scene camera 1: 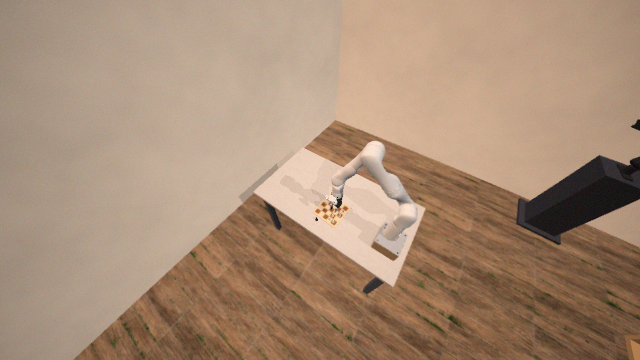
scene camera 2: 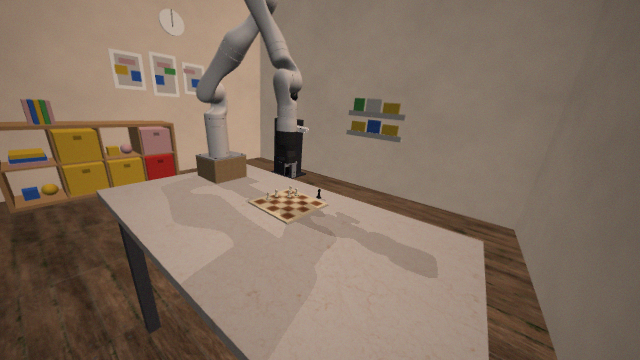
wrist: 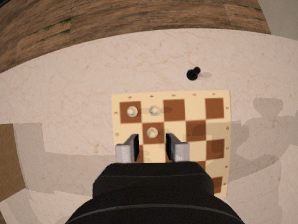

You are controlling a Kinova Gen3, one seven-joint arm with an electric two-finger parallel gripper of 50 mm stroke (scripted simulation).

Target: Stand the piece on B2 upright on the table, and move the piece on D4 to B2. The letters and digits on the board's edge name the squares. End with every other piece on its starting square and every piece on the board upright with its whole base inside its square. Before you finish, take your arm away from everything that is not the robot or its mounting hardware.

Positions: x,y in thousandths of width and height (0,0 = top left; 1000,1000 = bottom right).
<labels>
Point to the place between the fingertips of the gripper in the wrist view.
At 512,636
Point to a chessboard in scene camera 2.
449,585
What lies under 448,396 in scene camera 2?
The gripper.
</labels>
